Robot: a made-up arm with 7 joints.
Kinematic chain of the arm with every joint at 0, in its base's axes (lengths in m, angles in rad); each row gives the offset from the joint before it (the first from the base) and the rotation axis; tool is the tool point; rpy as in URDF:
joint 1: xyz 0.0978 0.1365 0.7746 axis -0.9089 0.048 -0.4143
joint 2: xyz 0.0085 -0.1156 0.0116 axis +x
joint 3: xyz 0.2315 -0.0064 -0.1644 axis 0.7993 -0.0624 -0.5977
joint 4: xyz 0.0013 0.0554 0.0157 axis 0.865 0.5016 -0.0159
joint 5: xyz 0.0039 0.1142 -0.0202 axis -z
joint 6: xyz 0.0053 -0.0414 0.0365 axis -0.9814 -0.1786 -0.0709
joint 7: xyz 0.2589 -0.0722 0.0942 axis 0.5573 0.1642 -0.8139
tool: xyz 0.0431 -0.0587 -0.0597 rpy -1.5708 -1.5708 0
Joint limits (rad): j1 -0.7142..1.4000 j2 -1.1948..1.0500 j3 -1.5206..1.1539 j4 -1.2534..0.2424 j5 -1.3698..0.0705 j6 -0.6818..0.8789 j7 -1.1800..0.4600
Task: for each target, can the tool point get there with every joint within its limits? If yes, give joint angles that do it. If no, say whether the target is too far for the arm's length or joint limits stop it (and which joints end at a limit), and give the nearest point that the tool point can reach.
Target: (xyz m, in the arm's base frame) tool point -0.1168 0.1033 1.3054
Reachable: no: joint limits stop it (at a limit: joint 1, joint 2, joint 4, joint 5, joint 6, joint 7) | nearest point 0.0719 0.2814 1.2349 | short by 0.269 m
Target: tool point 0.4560 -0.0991 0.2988
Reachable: yes | joints 0.0361 -0.9802 -0.9505 -1.0334 -0.6103 0.0037 -0.0524
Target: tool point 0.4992 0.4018 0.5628
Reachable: yes | joints 0.2555 -0.0880 -0.2737 -0.0976 -1.2561 0.6794 -0.1255
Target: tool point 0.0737 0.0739 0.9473
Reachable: no: joint limits stop it (at a limit: joint 1, joint 2, joint 4, joint 5, joint 7) | nearest point 0.1878 0.2816 1.0762 | short by 0.270 m
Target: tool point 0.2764 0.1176 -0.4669
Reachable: no: too far | nearest point 0.3127 0.1121 0.0516 | short by 0.520 m
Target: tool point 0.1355 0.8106 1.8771
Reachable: no: too far | nearest point 0.2243 0.4825 1.2408 | short by 0.721 m
